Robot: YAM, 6 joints.
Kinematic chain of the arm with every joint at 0, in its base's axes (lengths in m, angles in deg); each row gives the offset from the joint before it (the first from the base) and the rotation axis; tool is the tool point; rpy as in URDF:
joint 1: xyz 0 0 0.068 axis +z
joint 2: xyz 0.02 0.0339 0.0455 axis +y
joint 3: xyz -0.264 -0.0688 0 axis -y
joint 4: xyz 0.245 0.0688 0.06 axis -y
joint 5: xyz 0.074 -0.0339 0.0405 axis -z
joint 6: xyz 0.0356 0 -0.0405 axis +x
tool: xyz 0 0 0 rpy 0 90 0
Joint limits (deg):
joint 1: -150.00..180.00
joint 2: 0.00..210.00
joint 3: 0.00..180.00
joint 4: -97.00..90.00
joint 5: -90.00..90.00
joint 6: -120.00..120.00
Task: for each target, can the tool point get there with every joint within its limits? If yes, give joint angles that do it. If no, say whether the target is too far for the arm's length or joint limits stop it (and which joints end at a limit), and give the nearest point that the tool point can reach.
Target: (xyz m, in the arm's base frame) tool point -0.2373 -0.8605 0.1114
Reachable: no: too far | nearest point -0.1717 -0.6226 0.1120 | short by 0.247 m
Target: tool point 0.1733 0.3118 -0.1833
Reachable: yes | joints 65.97 178.80 102.62 -43.73 61.66 -66.07
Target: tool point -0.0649 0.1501 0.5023
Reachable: yes | joints 105.38 71.09 111.08 -79.40 -39.77 -45.48
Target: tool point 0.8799 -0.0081 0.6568
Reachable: no: too far | nearest point 0.5491 -0.0051 0.4478 | short by 0.391 m
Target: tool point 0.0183 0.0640 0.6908
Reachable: yes | joints 94.47 82.79 159.76 -38.23 40.71 -59.34
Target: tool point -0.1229 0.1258 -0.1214
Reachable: yes | joints 138.35 178.98 74.79 -82.54 20.31 -29.67
